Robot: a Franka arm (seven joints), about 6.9 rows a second.
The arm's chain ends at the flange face. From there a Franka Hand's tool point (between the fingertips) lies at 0.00 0.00 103.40 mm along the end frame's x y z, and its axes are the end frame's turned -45 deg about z.
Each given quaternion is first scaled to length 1.
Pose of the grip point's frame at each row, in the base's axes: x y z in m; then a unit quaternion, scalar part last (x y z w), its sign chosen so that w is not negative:
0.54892 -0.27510 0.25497 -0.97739 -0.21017 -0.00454 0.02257
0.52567 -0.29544 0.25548 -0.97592 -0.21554 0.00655 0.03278
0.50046 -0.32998 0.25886 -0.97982 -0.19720 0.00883 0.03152
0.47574 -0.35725 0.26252 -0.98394 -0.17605 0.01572 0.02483
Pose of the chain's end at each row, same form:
0.54898 -0.27986 0.35826 -0.98342 0.17986 0.00444 0.02259
0.52845 -0.30176 0.35865 -0.98412 0.17434 0.01860 0.02778
0.50353 -0.33601 0.36204 -0.98070 0.19277 0.02022 0.02574
0.47984 -0.36173 0.36574 -0.97642 0.21389 0.02403 0.01692

